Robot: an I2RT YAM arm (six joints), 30 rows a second.
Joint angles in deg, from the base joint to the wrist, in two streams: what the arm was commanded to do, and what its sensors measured. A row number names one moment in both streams.
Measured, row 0:
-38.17, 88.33, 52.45, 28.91, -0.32, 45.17
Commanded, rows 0 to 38:
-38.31, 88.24, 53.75, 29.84, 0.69, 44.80
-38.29, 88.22, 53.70, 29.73, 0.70, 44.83
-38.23, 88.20, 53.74, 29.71, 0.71, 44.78
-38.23, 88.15, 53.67, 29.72, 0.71, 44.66
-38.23, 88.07, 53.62, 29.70, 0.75, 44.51
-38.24, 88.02, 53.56, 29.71, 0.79, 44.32
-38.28, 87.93, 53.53, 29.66, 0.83, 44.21
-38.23, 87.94, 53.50, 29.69, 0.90, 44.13
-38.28, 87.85, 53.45, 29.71, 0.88, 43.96
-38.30, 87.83, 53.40, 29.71, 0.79, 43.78
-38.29, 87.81, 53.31, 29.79, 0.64, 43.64
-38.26, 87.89, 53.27, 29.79, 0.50, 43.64
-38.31, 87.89, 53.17, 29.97, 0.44, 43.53
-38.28, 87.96, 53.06, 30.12, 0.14, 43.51
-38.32, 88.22, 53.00, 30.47, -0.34, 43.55
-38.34, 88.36, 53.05, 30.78, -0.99, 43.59
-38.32, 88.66, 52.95, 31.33, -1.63, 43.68
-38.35, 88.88, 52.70, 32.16, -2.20, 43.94
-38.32, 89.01, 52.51, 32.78, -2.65, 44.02
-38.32, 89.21, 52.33, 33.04, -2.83, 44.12
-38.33, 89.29, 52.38, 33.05, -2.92, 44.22
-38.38, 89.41, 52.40, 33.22, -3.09, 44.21
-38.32, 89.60, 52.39, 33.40, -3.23, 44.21
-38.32, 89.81, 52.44, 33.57, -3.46, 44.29
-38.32, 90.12, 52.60, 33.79, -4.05, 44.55
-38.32, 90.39, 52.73, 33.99, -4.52, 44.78
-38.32, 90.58, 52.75, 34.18, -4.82, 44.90
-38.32, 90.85, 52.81, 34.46, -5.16, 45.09
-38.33, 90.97, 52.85, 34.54, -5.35, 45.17
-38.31, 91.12, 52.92, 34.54, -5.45, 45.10
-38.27, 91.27, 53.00, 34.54, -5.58, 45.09
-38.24, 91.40, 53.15, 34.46, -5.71, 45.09
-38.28, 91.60, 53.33, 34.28, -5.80, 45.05
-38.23, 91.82, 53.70, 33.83, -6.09, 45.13
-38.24, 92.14, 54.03, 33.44, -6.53, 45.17
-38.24, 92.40, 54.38, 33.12, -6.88, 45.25
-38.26, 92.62, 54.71, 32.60, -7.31, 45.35
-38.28, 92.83, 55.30, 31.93, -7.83, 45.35
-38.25, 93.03, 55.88, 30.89, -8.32, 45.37
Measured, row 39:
-38.20, 92.25, 52.93, 30.65, -6.37, 45.52
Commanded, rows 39 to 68:
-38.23, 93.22, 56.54, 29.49, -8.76, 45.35
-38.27, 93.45, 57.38, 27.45, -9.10, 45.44
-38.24, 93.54, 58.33, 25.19, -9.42, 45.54
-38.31, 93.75, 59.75, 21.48, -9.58, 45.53
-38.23, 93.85, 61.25, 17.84, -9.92, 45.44
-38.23, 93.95, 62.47, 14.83, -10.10, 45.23
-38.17, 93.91, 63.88, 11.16, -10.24, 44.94
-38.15, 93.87, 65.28, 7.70, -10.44, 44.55
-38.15, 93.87, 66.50, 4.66, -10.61, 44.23
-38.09, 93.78, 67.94, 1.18, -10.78, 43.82
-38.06, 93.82, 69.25, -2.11, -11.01, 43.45
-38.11, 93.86, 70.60, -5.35, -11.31, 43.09
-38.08, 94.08, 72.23, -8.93, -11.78, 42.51
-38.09, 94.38, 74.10, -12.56, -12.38, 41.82
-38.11, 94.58, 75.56, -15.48, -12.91, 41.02
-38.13, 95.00, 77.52, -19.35, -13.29, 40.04
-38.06, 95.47, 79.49, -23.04, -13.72, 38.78
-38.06, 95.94, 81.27, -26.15, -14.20, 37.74
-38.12, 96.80, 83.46, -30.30, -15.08, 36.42
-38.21, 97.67, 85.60, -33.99, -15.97, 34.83
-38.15, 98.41, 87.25, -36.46, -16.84, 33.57
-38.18, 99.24, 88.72, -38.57, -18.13, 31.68
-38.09, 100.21, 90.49, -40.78, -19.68, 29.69
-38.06, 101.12, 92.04, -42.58, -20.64, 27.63
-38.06, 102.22, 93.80, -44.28, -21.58, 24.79
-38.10, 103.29, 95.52, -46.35, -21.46, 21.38
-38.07, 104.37, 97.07, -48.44, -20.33, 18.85
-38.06, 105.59, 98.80, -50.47, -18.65, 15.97
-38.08, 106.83, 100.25, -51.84, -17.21, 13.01
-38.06, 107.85, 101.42, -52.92, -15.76, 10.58
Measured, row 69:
-38.11, 105.82, 97.80, -43.68, -17.80, 21.80
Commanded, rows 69 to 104:
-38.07, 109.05, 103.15, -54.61, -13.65, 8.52
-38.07, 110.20, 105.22, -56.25, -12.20, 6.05
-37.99, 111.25, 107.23, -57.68, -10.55, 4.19
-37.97, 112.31, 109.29, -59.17, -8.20, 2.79
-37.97, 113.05, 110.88, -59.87, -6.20, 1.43
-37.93, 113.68, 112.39, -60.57, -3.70, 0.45
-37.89, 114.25, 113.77, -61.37, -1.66, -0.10
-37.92, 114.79, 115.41, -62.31, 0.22, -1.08
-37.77, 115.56, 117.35, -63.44, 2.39, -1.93
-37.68, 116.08, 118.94, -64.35, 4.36, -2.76
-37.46, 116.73, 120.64, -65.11, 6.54, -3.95
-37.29, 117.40, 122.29, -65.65, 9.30, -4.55
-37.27, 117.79, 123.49, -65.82, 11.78, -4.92
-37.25, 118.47, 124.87, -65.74, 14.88, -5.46
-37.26, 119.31, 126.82, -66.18, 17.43, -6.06
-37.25, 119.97, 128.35, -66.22, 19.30, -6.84
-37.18, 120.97, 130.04, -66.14, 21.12, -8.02
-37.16, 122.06, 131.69, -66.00, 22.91, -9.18
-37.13, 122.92, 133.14, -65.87, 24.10, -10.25
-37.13, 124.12, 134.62, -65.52, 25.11, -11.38
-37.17, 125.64, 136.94, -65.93, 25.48, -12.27
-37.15, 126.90, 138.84, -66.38, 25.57, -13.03
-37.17, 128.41, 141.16, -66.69, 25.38, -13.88
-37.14, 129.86, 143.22, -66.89, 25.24, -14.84
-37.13, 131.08, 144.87, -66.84, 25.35, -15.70
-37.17, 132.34, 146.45, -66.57, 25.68, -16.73
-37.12, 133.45, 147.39, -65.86, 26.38, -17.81
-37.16, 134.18, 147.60, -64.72, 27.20, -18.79
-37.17, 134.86, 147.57, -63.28, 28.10, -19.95
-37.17, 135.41, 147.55, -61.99, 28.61, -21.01
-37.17, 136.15, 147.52, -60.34, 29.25, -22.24
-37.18, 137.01, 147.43, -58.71, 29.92, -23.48
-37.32, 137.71, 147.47, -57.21, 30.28, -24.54
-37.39, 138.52, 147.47, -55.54, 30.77, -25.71
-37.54, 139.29, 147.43, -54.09, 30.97, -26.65
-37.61, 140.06, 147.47, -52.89, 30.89, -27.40
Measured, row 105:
-37.39, 138.69, 145.43, -58.17, 28.73, -22.44
